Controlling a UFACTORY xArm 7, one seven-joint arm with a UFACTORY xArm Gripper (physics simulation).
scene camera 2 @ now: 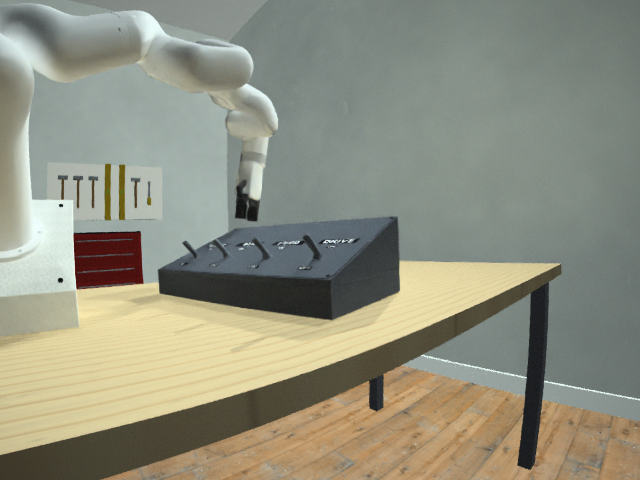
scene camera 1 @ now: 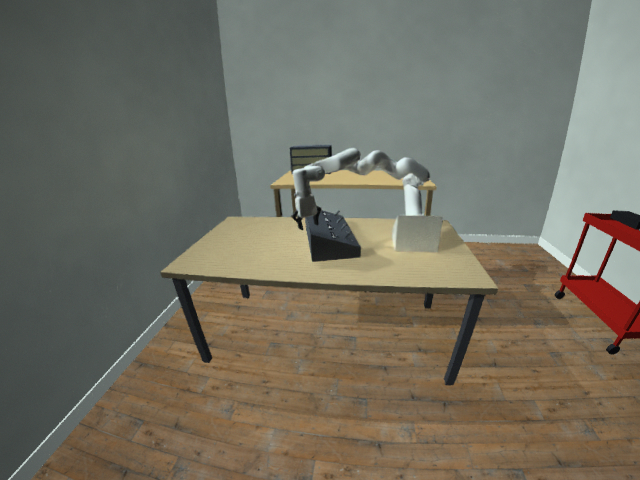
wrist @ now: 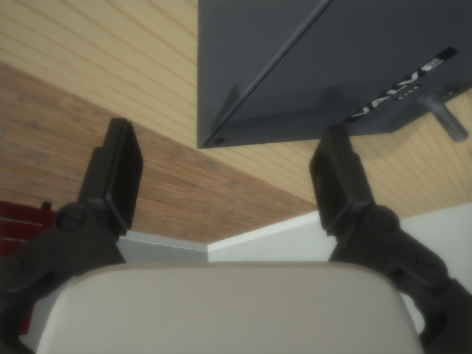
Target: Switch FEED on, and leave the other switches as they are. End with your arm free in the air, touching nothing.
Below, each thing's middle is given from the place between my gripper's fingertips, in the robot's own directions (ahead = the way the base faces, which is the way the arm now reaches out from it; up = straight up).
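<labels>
The dark sloped switch console (scene camera 2: pixel 358 264), measured from my hand, is 10 cm below it, 7 cm behind it and 23 cm to the right of it.
</labels>
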